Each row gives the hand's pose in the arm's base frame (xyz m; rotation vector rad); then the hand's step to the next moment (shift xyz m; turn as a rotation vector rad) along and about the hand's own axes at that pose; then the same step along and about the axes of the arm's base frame.
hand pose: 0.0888 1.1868 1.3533 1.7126 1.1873 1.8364
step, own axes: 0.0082 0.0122 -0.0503 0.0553 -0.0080 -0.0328
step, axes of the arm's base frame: -0.0456 -0.0174 0.0190 -0.0441 0.0351 0.0320
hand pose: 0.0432 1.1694 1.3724 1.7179 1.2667 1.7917
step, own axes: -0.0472 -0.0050 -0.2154 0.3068 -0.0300 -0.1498
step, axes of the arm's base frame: -0.1915 -0.1093 -0.0032 -0.2101 0.1985 0.1842
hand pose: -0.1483 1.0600 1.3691 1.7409 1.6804 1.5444
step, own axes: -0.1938 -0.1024 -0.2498 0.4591 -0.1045 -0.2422
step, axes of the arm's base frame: -0.2091 -0.2472 -0.0750 -0.3617 0.3061 0.2363
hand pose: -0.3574 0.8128 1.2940 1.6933 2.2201 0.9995
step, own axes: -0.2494 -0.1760 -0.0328 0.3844 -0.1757 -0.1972
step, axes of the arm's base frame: -0.0715 -0.2619 -0.1434 -0.3696 0.2473 0.1406
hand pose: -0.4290 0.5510 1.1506 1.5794 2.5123 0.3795
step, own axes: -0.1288 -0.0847 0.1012 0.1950 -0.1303 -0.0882
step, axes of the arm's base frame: 0.0091 -0.1376 -0.1224 -0.2200 0.1100 0.0480
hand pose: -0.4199 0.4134 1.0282 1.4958 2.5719 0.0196
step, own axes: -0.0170 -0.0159 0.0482 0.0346 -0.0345 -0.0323
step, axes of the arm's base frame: 0.0017 -0.0261 -0.0467 -0.0513 0.0150 0.0239
